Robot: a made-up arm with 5 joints.
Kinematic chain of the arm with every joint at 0, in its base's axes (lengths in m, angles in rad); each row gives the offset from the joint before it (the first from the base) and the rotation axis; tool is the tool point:
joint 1: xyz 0 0 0.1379 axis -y
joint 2: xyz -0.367 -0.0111 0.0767 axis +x
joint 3: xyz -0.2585 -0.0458 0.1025 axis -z
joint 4: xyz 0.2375 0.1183 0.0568 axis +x
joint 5: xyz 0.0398 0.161 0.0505 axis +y
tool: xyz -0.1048 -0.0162 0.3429
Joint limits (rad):
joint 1: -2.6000..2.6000
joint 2: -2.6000..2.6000
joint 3: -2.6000..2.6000
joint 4: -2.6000..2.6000
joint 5: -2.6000..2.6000
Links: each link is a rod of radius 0.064 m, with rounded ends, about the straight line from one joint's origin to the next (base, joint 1, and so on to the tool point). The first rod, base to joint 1, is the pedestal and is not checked.
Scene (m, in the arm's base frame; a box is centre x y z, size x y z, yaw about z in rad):
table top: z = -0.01
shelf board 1: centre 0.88 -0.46 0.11 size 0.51 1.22 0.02 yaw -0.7
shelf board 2: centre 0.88 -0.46 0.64 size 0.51 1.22 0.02 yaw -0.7
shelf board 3: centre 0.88 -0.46 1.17 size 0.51 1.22 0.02 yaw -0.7
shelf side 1: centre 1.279 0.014 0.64 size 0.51 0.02 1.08 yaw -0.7
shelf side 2: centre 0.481 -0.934 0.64 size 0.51 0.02 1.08 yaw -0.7
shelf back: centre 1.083 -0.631 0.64 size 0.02 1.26 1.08 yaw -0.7
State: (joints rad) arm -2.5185 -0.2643 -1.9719 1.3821 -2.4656
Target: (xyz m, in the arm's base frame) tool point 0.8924 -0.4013 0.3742
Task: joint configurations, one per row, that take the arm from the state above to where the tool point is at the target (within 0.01 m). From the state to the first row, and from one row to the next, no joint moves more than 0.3 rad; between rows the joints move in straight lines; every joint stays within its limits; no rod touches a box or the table.
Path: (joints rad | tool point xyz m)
1: -2.5457 -0.0921 -2.1813 1.4037 -2.3931 | 1.0495 -0.1690 0.4276
2: -2.5728 0.0801 -2.3906 1.4252 -2.3206 | 0.9871 -0.3003 0.3901
3: -2.6000 0.2523 -2.6000 1.4468 -2.2481 | 0.8924 -0.4013 0.3742

